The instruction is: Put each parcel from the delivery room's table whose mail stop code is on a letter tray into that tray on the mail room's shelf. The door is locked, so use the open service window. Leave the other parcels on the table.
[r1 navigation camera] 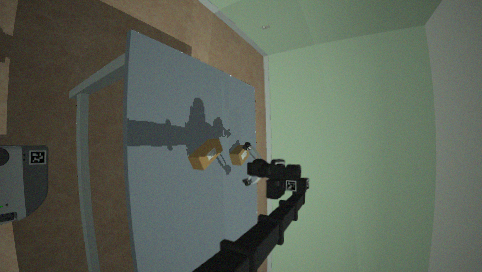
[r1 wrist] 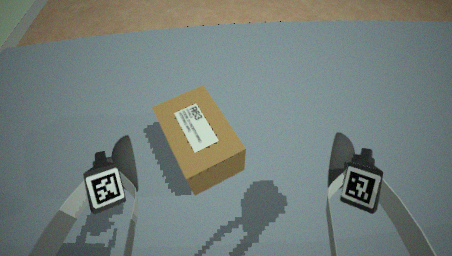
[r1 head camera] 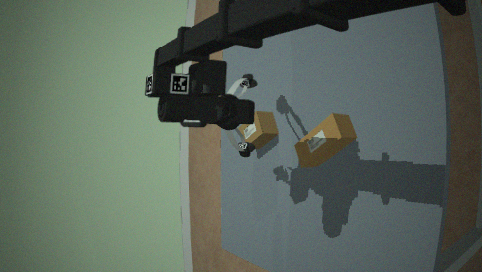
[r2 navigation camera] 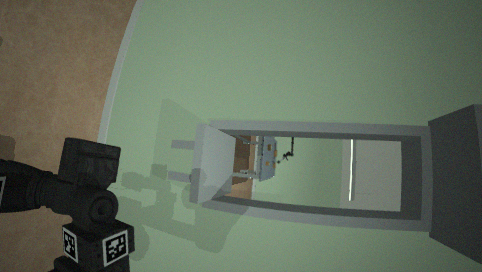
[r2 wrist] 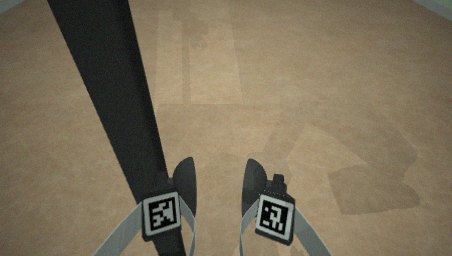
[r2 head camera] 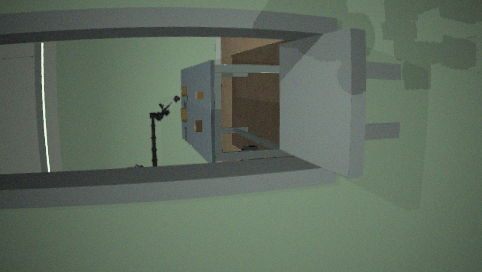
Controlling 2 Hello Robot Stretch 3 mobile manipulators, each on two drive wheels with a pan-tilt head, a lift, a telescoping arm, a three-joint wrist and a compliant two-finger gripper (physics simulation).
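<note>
The small parcel [r1 head camera: 265, 127] [r1 navigation camera: 239, 156] [r1 wrist: 220, 152] lies flat on the delivery table [r1 head camera: 390, 240] [r1 navigation camera: 175, 225] [r1 wrist: 300, 75]. Its label seems to read R63. r1's gripper [r1 head camera: 247, 115] [r1 navigation camera: 247, 164] [r1 wrist: 233, 160] is open wide above the table, pointing down. In the r1 wrist view the parcel shows between the fingers, nearer the left one; nothing is held. A longer parcel [r1 head camera: 342, 127] [r1 navigation camera: 202, 159] lies beside it, its code too blurred to read. r2's gripper [r2 wrist: 219, 185] is partly open and empty above the floor. The letter trays and shelf do not show.
The service window frame [r2 head camera: 150, 20] [r2 navigation camera: 320, 126] stands open, with a grey sill [r2 head camera: 315, 105] [r2 navigation camera: 215, 165]. Through it show several parcels on the table and r1's arm [r2 head camera: 154, 140]. A dark panel [r2 navigation camera: 455, 185] borders the window. A grey base [r1 navigation camera: 35, 185] stands beside the table.
</note>
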